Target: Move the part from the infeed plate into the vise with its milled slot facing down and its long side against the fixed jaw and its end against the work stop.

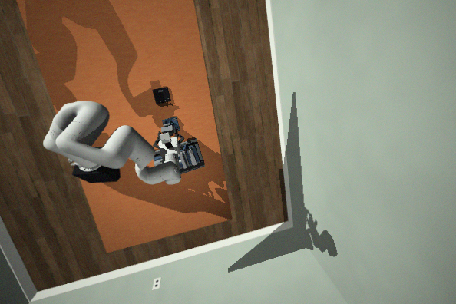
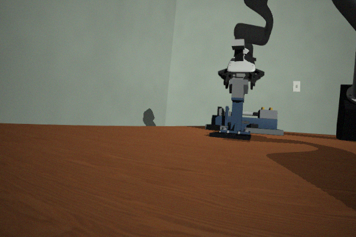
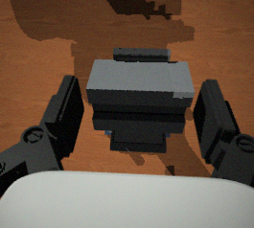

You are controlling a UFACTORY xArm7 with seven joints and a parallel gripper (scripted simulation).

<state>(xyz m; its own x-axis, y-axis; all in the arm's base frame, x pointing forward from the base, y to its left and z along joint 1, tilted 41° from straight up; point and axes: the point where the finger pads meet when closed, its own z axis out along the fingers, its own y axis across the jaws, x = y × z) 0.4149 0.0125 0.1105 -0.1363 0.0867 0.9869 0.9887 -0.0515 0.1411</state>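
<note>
Now: the grey part 10 mm below my hand. From my hand the other things lie so: blue upright: 110 mm below; grey jaw: 40 mm ahead, 210 mm to the right, 90 mm below; work stop: 70 mm ahead, 160 mm to the right, 80 mm below.
</note>
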